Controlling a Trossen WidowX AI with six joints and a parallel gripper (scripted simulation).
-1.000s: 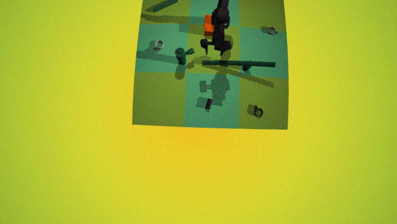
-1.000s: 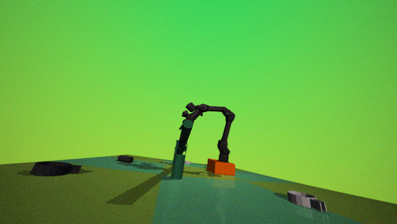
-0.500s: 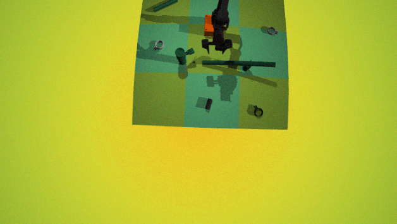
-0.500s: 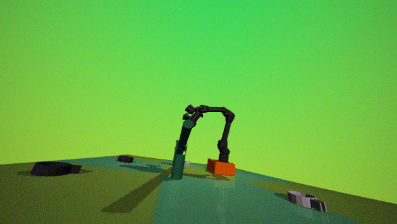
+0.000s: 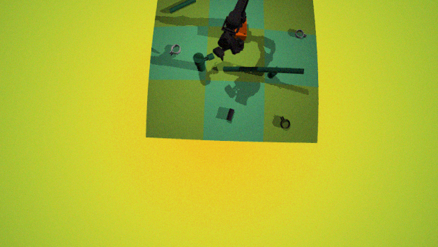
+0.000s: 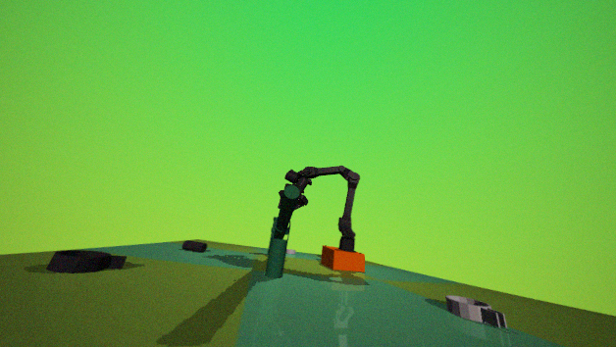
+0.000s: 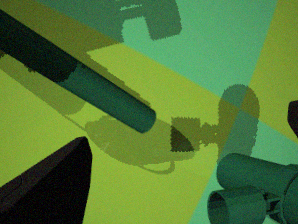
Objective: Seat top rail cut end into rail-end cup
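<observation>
Now: the rail-end cup 4 cm behind my gripper tip, 12 cm to the right of it and 9 cm below it. Also, from my gripper tip: loop cap (6 cm ahead, 32 cm to the left, 12 cm below); then dark part (34 cm ahead, 21 cm below).
</observation>
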